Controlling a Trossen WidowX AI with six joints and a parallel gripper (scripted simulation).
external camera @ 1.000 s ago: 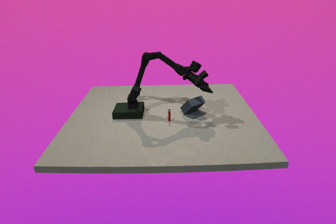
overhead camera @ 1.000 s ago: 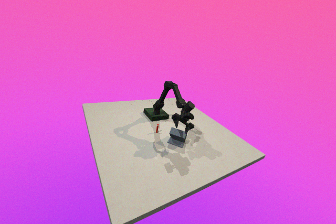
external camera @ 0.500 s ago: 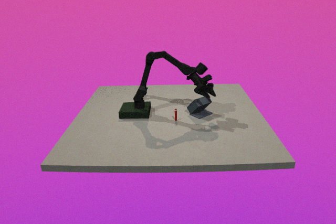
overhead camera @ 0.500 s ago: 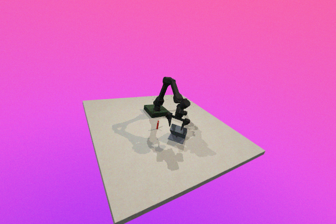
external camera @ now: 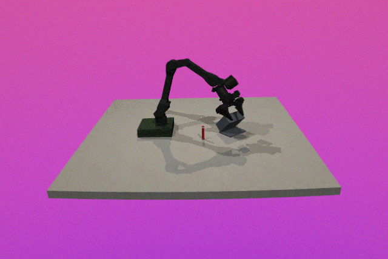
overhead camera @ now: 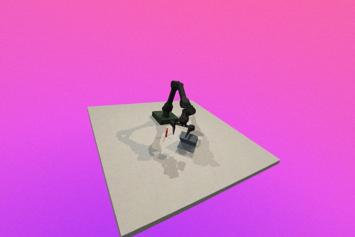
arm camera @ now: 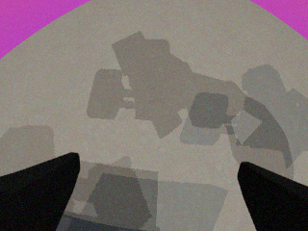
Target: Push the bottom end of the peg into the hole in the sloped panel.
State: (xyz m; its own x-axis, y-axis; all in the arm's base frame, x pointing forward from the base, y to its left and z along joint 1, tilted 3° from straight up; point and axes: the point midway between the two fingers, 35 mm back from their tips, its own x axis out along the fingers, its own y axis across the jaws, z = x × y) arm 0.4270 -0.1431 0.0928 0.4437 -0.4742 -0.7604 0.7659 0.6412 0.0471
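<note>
Right now my gripper tip is 190 mm past the red peg, 80 mm above it and 20 mm to the right of it. From my gripper tip the other things lie so: sloped panel (130 mm to the left, 70 mm below, 20 mm behind).
</note>
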